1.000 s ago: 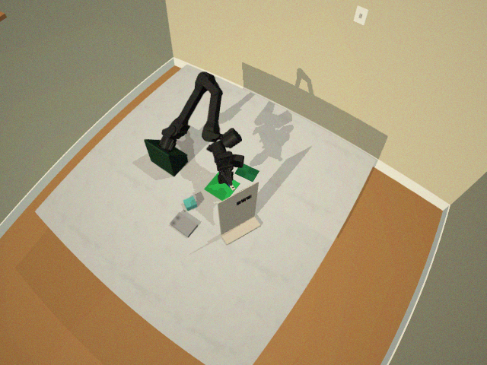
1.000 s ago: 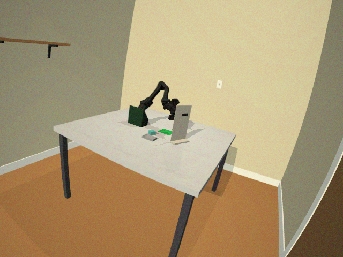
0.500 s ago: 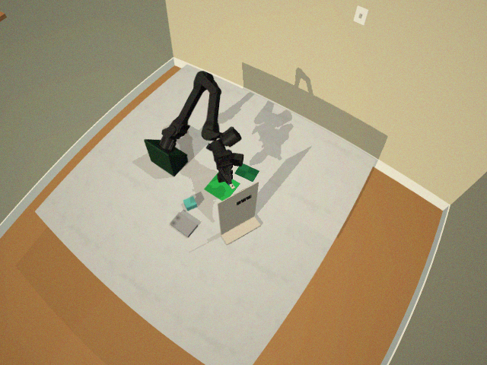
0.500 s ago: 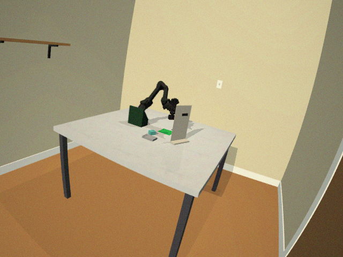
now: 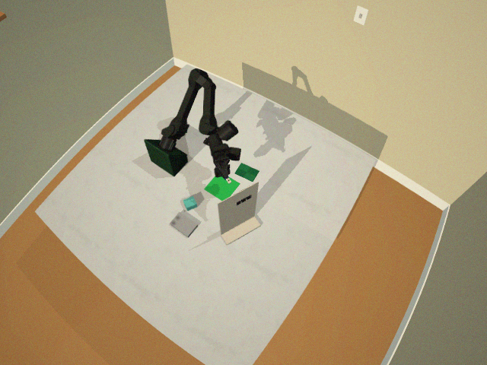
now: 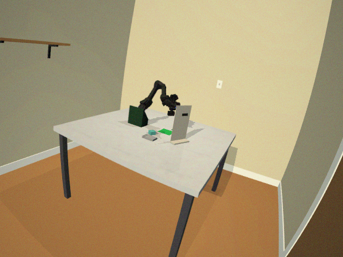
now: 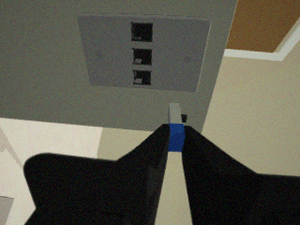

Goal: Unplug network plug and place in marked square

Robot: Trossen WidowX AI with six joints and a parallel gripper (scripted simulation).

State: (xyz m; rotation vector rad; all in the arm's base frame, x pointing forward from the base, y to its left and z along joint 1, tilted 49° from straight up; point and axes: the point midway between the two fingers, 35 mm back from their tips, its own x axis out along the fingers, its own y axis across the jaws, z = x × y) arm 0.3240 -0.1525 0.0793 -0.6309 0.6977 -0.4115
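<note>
The green marked square lies 26 cm below my gripper tip, 9 cm to the left of it and 8 cm behind it. The rest, counted from my gripper tip: pale thin tab 1 cm ahead; upright grey panel 12 cm below, 9 cm ahead, 5 cm to the right; network plug 1 cm ahead.
</note>
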